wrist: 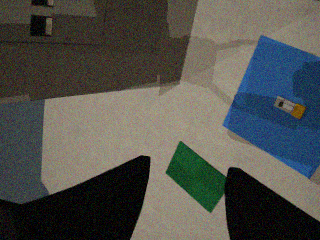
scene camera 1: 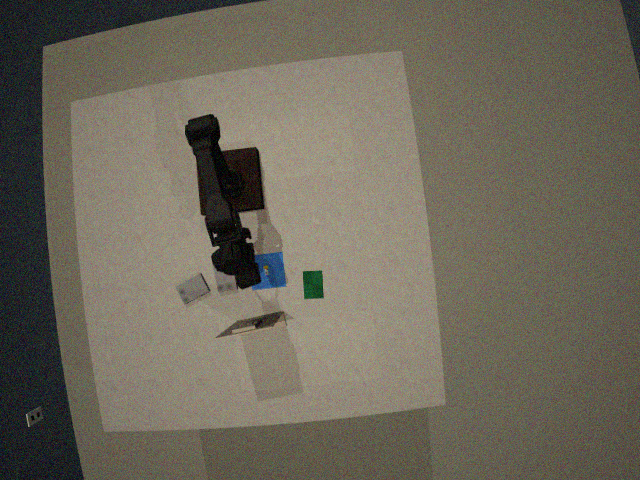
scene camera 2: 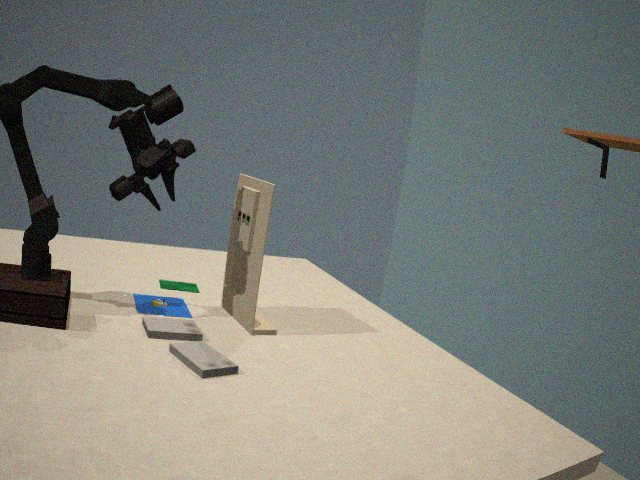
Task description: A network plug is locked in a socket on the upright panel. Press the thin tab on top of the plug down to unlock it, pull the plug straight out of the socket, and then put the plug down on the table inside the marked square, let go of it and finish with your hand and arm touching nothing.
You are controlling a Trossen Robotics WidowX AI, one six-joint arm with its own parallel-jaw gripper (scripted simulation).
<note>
I see my gripper (scene camera 2: 166,205), a green patch (wrist: 205,184), a beige panel (scene camera 1: 276,320) and a blue square (scene camera 1: 276,278).
My gripper shows as well in the wrist view (wrist: 188,172) and in scene camera 1 (scene camera 1: 254,271).
</note>
